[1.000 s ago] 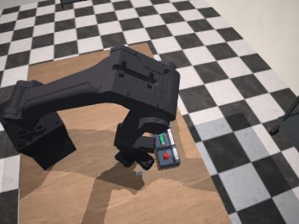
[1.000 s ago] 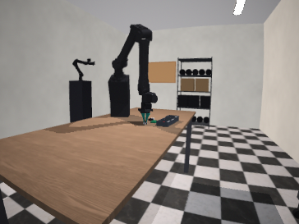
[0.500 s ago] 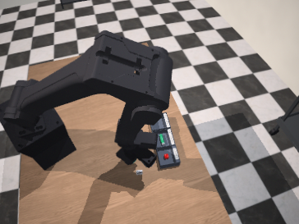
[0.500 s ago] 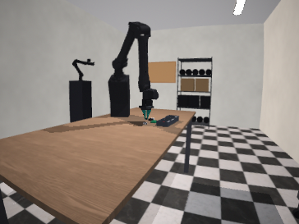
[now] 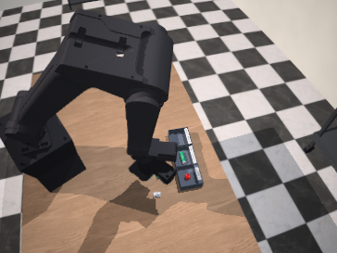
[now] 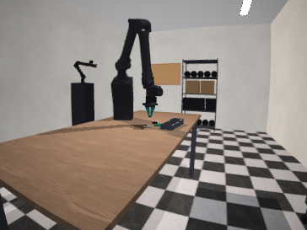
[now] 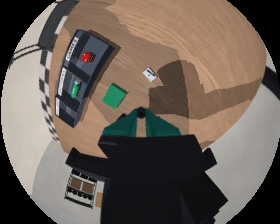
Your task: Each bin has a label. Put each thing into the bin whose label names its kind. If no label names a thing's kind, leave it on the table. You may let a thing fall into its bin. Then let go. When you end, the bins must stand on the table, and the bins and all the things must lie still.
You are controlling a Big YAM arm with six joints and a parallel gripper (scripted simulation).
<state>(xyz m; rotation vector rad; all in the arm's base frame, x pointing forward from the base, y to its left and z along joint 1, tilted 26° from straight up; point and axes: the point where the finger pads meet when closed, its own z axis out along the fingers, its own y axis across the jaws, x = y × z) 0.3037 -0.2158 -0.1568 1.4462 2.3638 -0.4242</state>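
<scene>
Now: hand 7 cm above the flat green square, 6 cm short of it and 3 cm to the right of it. Round my hand: black-and-white block (11 cm to the left, 7 cm below, 2 cm ahead); small white piece (6 cm below, 5 cm to the right, 1 cm ahead); small black piece (1 cm below).
</scene>
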